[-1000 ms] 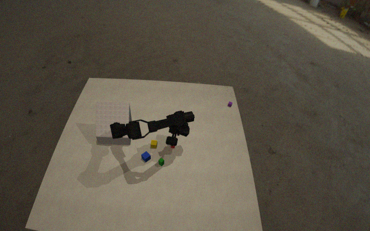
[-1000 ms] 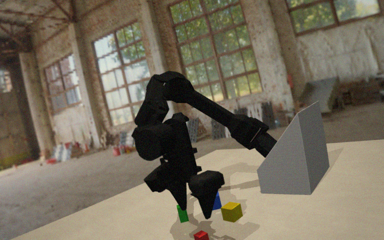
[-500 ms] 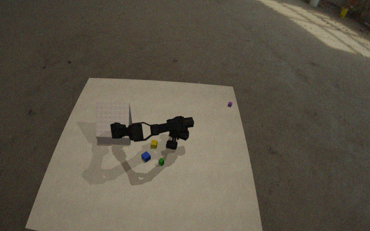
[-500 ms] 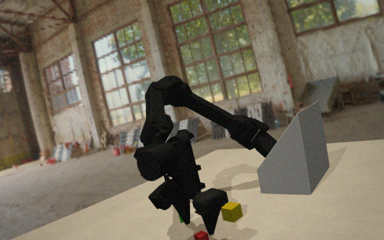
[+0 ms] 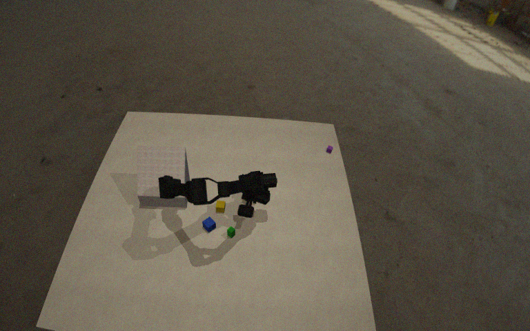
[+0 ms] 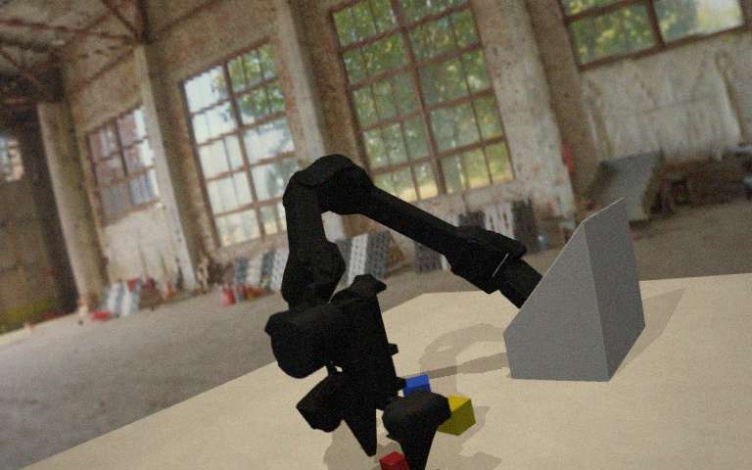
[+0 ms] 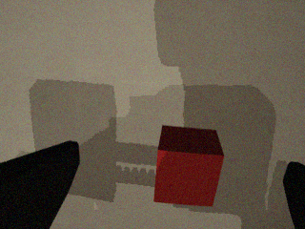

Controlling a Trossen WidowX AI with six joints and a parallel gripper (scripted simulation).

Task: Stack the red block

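My gripper tip is right at the red block. From my gripper tip the other things lie so: blue block (16 cm behind, 11 cm to the right, 1 cm above); then purple cube (43 cm ahead, 43 cm to the left); then yellow block (12 cm behind, 1 cm to the right, 1 cm above).
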